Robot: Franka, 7 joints.
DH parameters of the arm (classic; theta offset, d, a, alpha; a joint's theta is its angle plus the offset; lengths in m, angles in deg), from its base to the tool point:
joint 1: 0 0.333 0 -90
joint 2: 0 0 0 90
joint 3: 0 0.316 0.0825 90
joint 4: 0 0 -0.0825 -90
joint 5: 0 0.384 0 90
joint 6: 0 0 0.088 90
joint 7: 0 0.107 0 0
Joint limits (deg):
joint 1: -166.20..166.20
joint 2: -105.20..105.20
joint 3: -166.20..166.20
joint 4: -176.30..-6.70
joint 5: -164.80..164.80
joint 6: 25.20..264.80
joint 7: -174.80..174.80
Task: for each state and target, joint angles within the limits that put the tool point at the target. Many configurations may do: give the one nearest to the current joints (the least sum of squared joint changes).
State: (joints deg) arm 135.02 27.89 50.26 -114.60 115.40 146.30 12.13
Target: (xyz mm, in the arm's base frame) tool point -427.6 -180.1 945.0
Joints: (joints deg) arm 144.49 -17.42 44.41 -76.87 114.83 144.52 12.13
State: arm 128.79 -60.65 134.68 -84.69 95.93 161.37 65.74
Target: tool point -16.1 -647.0 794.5
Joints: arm 133.56 -26.36 121.60 -62.81 93.94 168.55 65.74
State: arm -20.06 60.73 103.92 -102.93 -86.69 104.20 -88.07
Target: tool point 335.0 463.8 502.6
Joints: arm -24.24 60.53 108.08 -113.95 -83.92 101.20 -88.07
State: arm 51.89 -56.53 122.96 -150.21 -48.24 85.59 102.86
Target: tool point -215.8 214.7 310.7
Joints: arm 59.27 -61.67 106.54 -153.71 -50.96 73.61 102.86
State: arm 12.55 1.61 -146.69 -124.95 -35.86 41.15 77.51
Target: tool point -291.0 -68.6 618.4
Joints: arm 3.68 23.95 -159.82 -117.52 -40.58 33.59 77.51
